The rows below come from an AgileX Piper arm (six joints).
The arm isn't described. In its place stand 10 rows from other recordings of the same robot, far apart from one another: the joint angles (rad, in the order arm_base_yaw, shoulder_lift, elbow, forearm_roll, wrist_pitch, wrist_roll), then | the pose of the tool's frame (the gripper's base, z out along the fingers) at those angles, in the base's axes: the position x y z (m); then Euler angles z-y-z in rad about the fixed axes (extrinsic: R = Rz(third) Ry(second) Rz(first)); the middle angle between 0 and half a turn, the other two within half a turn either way.
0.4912, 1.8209, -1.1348, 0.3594, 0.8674, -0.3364 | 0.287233 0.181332 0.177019 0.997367 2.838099 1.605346
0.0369, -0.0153, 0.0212, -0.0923, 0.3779, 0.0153 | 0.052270 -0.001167 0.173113 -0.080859 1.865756 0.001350
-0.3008, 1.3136, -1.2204, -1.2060, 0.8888, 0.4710 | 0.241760 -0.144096 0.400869 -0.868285 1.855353 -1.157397
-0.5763, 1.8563, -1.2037, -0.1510, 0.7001, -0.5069 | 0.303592 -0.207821 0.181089 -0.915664 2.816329 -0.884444
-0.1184, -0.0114, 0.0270, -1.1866, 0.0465, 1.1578 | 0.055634 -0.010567 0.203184 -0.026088 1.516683 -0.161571
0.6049, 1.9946, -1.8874, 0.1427, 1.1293, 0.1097 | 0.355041 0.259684 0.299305 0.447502 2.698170 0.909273
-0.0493, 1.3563, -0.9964, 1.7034, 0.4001, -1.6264 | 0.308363 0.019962 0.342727 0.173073 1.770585 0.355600
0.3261, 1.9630, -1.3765, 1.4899, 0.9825, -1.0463 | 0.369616 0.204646 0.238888 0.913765 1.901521 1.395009
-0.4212, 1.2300, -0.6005, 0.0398, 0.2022, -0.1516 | 0.214811 -0.095441 0.229835 -0.105250 2.315107 -0.410336
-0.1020, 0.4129, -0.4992, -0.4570, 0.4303, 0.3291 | 0.085200 -0.025558 0.317356 -0.131766 1.784232 -0.291473
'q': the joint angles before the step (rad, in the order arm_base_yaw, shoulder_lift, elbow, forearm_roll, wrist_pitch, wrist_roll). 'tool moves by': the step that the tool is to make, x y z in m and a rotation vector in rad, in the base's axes. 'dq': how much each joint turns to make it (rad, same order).
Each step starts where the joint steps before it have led.
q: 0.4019 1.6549 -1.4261 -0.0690 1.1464 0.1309
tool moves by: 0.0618 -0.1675 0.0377 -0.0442 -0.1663 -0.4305
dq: -0.4819 0.0961 -0.2527 -0.0521 -0.0037 -0.0500
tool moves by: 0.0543 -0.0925 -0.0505 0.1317 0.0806 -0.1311
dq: -0.2253 0.3177 -0.2970 0.1540 0.0794 -0.1046
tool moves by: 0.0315 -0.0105 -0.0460 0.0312 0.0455 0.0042
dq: -0.0045 0.1733 -0.1256 0.0189 0.0054 -0.0095
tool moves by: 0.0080 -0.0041 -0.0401 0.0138 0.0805 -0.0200
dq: 0.0000 0.0852 -0.0057 -0.0170 0.0005 0.0223
